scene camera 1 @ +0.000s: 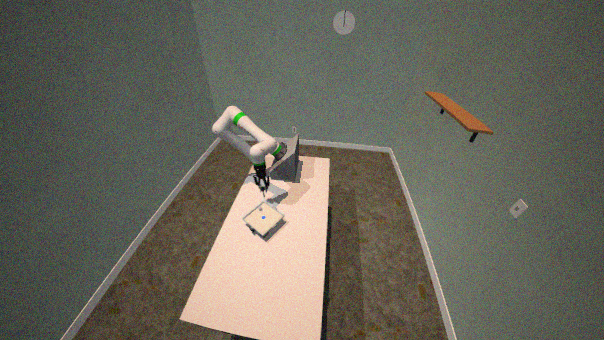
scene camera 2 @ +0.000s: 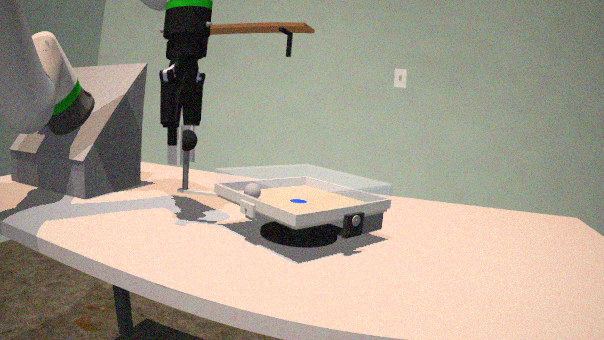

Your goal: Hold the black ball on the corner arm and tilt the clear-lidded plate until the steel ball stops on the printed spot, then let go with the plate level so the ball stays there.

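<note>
My gripper (scene camera 1: 263, 190) (scene camera 2: 183, 146) points down and is shut on the black ball (scene camera 2: 189, 140), which sits on top of the upright rod (scene camera 2: 185, 172) of the corner arm. The pads partly hide behind the ball, and in scene camera 1 the ball is too small to make out. The plate (scene camera 1: 254, 228) (scene camera 2: 325, 217) has a pale floor and a clear lid (scene camera 2: 310, 170). It looks near level; a slight tilt cannot be told. The steel ball (scene camera 1: 260, 209) (scene camera 2: 252, 190) is near the arm-side corner, apart from the blue printed spot (scene camera 1: 263, 217) (scene camera 2: 298, 201) at the middle.
The plate stands over a round black base (scene camera 2: 298, 236) on the pale table (scene camera 1: 280, 280) (scene camera 2: 450, 270). A black block with a round knob (scene camera 2: 355, 220) is at its side. The grey robot pedestal (scene camera 1: 288, 167) (scene camera 2: 117, 135) stands behind the gripper. A wooden shelf (scene camera 1: 457, 112) (scene camera 2: 260, 28) is on the wall.
</note>
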